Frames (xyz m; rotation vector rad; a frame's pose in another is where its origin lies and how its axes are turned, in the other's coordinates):
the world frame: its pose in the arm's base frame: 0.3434 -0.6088 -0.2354 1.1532 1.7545 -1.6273
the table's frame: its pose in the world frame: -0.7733 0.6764 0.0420 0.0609 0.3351 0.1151
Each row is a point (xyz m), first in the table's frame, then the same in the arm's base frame.
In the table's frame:
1: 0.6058 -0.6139 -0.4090
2: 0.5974 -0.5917 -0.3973
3: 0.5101 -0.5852 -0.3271
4: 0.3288 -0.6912 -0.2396
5: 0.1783 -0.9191 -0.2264
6: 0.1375 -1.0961 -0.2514
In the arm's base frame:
1: 0.7351 -0.1216 0.0049
2: 0.7523 -0.1394 -0.0043
3: 0.7595 -0.2458 0.0308
4: 0.6946 -0.3991 0.1859
5: 0.5438 -0.4545 0.4072
6: 0.4153 -0.4271 0.5350

